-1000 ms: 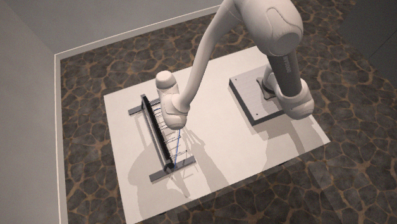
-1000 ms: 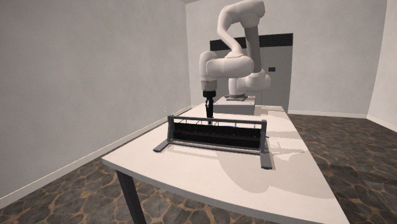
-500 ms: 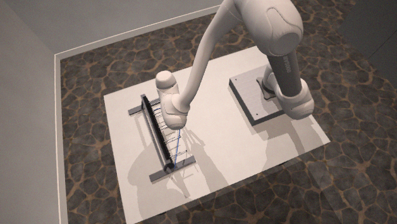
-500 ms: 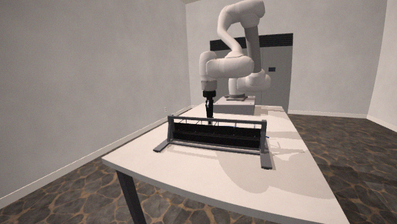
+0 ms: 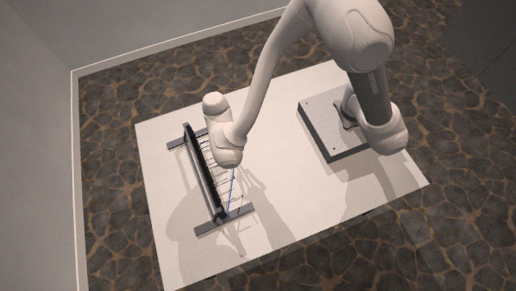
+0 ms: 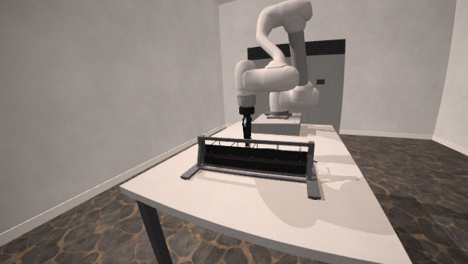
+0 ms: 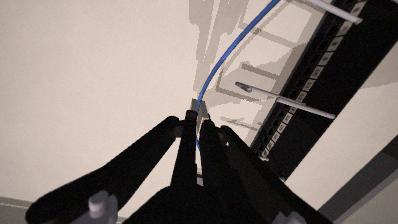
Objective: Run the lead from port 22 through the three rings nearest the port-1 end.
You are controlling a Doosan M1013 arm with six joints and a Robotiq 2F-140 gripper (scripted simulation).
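Right now my hand is 140 mm short of the rack, 90 mm to the right of it and 10 mm below it.
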